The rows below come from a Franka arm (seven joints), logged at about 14 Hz.
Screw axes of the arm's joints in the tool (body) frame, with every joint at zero. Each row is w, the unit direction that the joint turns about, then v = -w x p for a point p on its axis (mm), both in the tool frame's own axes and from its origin. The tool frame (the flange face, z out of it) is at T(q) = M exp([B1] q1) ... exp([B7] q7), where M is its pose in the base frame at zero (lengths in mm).
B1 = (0, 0, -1, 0.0, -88.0, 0.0)
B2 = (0, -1, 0, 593.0, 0.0, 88.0)
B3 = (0, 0, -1, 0.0, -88.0, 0.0)
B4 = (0, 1, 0, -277.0, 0.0, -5.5)
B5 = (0, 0, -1, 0.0, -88.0, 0.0)
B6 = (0, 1, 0, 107.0, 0.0, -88.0)
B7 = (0, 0, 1, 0.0, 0.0, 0.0)
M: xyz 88.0 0.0 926.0 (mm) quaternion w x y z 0 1 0 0
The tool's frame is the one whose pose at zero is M.
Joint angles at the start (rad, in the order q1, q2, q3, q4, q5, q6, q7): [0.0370 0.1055 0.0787 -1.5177 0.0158 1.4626 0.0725]
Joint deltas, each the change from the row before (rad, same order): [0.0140 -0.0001 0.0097 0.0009 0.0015 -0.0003 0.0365]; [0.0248 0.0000 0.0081 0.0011 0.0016 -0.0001 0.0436]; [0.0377 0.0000 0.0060 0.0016 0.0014 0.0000 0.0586]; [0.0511 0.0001 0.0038 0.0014 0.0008 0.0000 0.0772]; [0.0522 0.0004 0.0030 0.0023 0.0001 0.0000 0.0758]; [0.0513 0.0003 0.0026 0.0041 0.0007 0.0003 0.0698]
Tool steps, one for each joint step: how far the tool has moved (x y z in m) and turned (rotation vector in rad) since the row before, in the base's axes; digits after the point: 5 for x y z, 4 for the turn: [-0.00173 0.01335 0.00050 -0.0033 -0.0003 -0.0125]; [-0.00287 0.01857 0.00055 -0.0044 -0.0006 -0.0103]; [-0.00472 0.02456 0.00077 -0.0071 -0.0013 -0.0143]; [-0.00745 0.03052 0.00061 -0.0107 -0.0015 -0.0214]; [-0.00903 0.03021 0.00084 -0.0109 -0.0028 -0.0197]; [-0.01033 0.02909 0.00175 -0.0083 -0.0050 -0.0152]
